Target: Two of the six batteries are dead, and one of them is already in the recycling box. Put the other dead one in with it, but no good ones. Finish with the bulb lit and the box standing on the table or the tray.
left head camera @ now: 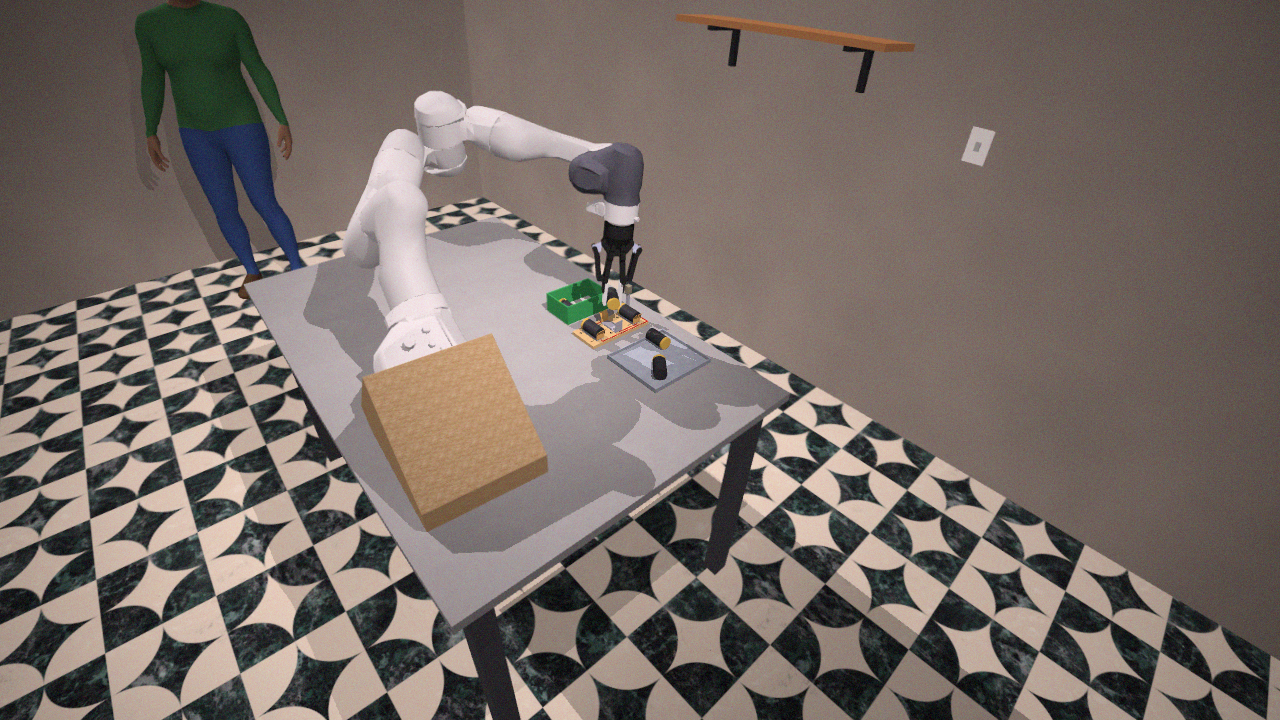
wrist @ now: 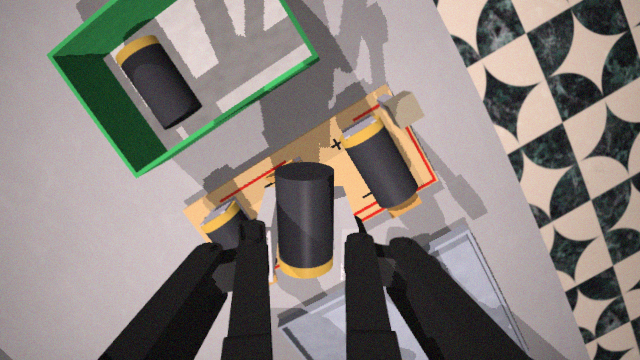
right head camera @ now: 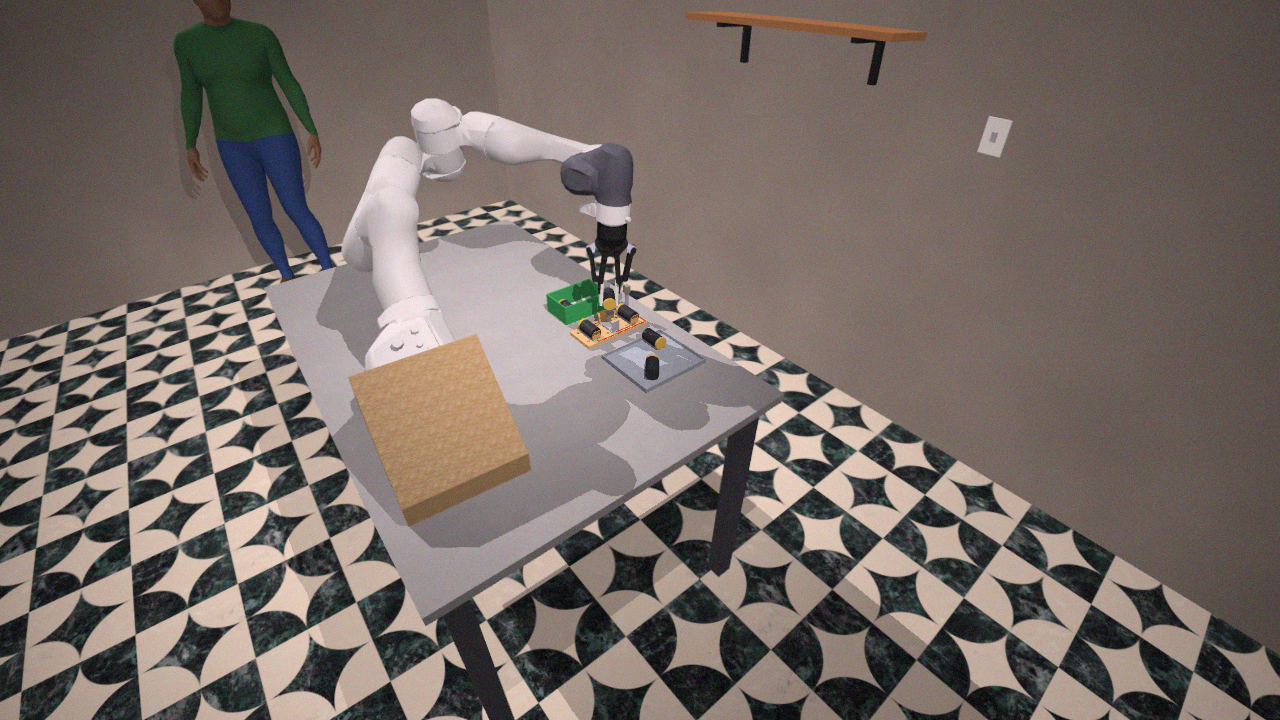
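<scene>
My gripper [left head camera: 614, 288] [right head camera: 610, 288] [wrist: 305, 206] is shut on a black battery with a yellow end [wrist: 305, 215], held upright, yellow end down, above the middle of the wooden board [left head camera: 583, 340] [right head camera: 581, 339] [wrist: 197, 209]. Two batteries lie on the board, one right [wrist: 382, 165] and one left [wrist: 225, 225], partly behind a finger. The green box [left head camera: 581, 312] [right head camera: 581, 311] [wrist: 85, 97] stands on the table with one battery [wrist: 160, 82] inside. A dull beige piece [wrist: 404, 109], seemingly the unlit bulb, is at the board's far right corner.
The grey tray [left head camera: 630, 360] [right head camera: 625, 360] beside the board bears two batteries, one near the board [left head camera: 657, 338] [right head camera: 653, 338] and one farther [left head camera: 658, 366] [right head camera: 651, 367]. A large brown box [left head camera: 456, 429] [right head camera: 438, 425] stands near the arm's base. The table edge is close beyond the board.
</scene>
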